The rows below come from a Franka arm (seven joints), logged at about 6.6 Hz.
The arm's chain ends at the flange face. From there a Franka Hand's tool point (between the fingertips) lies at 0.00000 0.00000 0.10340 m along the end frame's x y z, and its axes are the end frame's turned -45 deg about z.
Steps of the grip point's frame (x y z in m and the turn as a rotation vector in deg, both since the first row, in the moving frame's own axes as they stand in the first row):
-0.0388, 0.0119, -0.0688, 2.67, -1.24, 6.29
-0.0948, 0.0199, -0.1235, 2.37, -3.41, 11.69
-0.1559, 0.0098, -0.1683, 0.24, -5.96, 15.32
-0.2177, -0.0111, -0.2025, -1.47, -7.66, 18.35
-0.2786, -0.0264, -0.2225, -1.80, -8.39, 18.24
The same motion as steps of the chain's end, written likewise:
-0.0141, 0.0379, -0.0687, 1.01, -2.76, 6.29
-0.0455, 0.0805, -0.1232, -0.74, -4.09, 11.69
-0.0945, 0.1110, -0.1677, -4.04, -4.38, 15.32
-0.1522, 0.1359, -0.2016, -6.46, -4.38, 18.35
-0.2054, 0.1669, -0.2214, -7.21, -4.66, 18.24

